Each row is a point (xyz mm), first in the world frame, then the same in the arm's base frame.
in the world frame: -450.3 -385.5 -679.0
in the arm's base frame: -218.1 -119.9 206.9
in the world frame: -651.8 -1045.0 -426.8
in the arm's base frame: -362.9 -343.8 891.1
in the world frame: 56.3 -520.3 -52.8
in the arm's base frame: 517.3 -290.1 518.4
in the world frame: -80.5 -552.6 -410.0
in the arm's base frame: 174.4 -362.6 361.9
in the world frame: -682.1 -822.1 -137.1
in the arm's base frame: -130.7 -63.0 933.0
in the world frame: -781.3 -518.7 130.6
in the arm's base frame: 60.3 307.2 930.0
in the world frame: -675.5 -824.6 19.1
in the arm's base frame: -22.0 -9.2 1031.6
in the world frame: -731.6 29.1 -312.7
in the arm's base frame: -57.9 477.8 254.7
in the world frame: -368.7 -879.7 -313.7
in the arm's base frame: -47.2 -366.4 749.4
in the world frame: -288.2 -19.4 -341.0
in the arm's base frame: 217.6 155.6 113.2
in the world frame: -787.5 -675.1 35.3
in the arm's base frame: -49.3 168.7 978.9
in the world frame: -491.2 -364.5 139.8
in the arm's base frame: 308.2 233.0 727.5
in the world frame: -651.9 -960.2 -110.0
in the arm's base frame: -128.1 -165.2 1034.3
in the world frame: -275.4 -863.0 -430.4
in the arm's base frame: -56.3 -458.3 630.8
